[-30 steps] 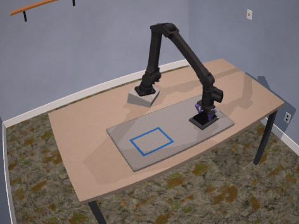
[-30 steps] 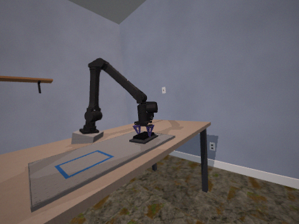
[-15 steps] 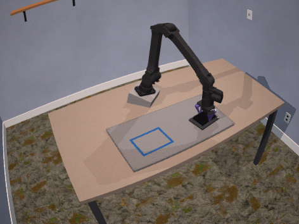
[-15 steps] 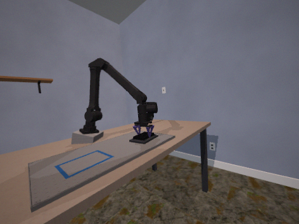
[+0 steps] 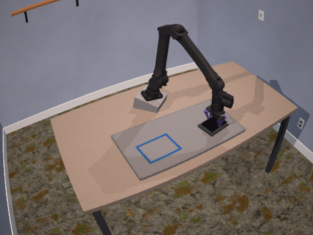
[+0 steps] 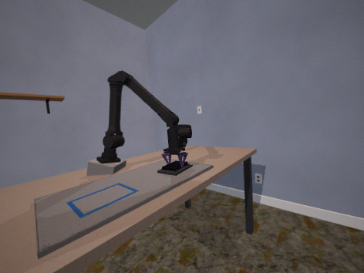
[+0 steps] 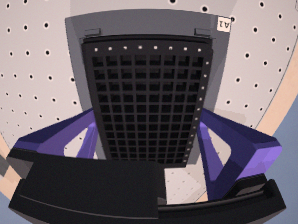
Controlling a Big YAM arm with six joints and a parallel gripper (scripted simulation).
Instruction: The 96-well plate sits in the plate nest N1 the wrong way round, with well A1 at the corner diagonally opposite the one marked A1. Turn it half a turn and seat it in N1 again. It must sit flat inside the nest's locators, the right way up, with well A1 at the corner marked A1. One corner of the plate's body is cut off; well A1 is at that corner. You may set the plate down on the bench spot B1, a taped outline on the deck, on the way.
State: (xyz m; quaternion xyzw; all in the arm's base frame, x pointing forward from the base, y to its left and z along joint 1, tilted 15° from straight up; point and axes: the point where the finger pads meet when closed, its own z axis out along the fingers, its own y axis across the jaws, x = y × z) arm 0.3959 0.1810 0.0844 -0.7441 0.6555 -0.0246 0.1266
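The black 96-well plate is right at my hand. The rest, counted from my hand: plate nest N1 (2 cm below); A1 mark (8 cm to the left, 4 cm ahead, 1 cm below).
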